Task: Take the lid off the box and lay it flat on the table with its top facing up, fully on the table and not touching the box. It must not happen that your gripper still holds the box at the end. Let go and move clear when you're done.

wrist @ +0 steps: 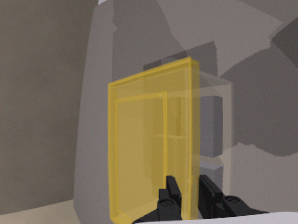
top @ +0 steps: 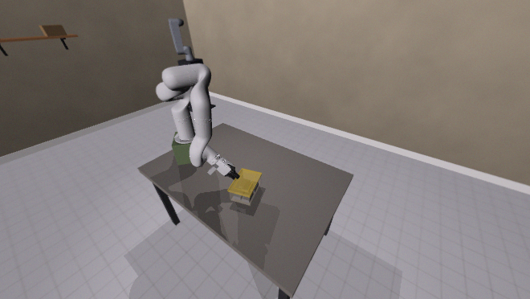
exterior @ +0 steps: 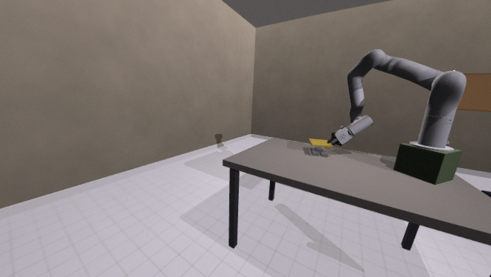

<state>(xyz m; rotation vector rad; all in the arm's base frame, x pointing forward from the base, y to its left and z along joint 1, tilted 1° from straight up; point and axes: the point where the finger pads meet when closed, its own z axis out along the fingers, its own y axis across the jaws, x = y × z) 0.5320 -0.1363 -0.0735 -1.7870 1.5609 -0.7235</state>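
Now: the yellow lid 80 mm ahead of my hand and 10 mm below it. From my hand the other things lie so: grey box 80 mm ahead, 60 mm below.
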